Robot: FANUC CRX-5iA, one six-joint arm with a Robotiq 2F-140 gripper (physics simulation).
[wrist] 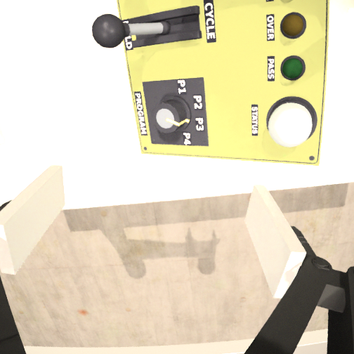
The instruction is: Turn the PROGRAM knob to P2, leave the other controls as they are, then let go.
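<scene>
The PROGRAM knob (166, 118) is a round black knob with a light grey cap on a dark square plate (155, 87), at the lower left of the yellow panel (235, 95). Its yellow pointer line ends nearest the P3 label (199, 124). The P2 label (197, 102) is one mark above P3 in the wrist view, with P1 beyond it and P4 on the other side. My gripper (156, 194) is wide open and empty. Its two pale pads show below the panel in the view, apart from the knob.
The CYCLE lever (109, 31) with its black ball lies above the knob in the view. A white STATUS dome (290, 124), a green PASS lamp (293, 67) and an amber OVER lamp (293, 25) are at the right. A shadow falls on the beige surface (165, 305) below.
</scene>
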